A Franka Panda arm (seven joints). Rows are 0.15 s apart.
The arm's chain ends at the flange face. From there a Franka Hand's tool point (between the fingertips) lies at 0.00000 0.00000 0.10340 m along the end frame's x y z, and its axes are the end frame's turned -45 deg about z.
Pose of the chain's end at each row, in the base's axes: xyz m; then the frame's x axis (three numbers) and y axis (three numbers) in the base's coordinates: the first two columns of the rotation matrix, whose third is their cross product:
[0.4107 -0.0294 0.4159 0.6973 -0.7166 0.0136 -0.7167 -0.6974 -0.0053]
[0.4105 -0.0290 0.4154 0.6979 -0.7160 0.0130 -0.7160 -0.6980 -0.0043]
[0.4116 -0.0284 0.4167 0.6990 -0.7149 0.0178 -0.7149 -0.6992 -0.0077]
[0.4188 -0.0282 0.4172 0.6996 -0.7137 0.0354 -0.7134 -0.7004 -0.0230]
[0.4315 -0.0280 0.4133 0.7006 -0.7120 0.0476 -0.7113 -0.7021 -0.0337]
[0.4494 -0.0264 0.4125 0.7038 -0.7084 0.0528 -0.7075 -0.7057 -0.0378]
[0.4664 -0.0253 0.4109 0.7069 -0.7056 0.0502 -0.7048 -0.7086 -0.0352]
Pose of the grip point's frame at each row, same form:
[0.4121 -0.0300 0.3125 0.9998 -0.0136 0.0134 -0.0137 -0.9998 0.0059]
[0.4118 -0.0297 0.3120 0.9998 -0.0127 0.0122 -0.0128 -0.9998 0.0062]
[0.4135 -0.0292 0.3133 0.9998 -0.0111 0.0180 -0.0112 -0.9999 0.0071]
[0.4231 -0.0291 0.3139 0.9991 -0.0094 0.0413 -0.0098 -0.9999 0.0088]
[0.4374 -0.0291 0.3101 0.9984 -0.0070 0.0575 -0.0076 -0.9999 0.0098]
[0.4560 -0.0275 0.3093 0.9979 -0.0019 0.0641 -0.0026 -0.9999 0.0106]
[0.4726 -0.0264 0.3077 0.9982 0.0021 0.0604 0.0015 -1.0000 0.0106]

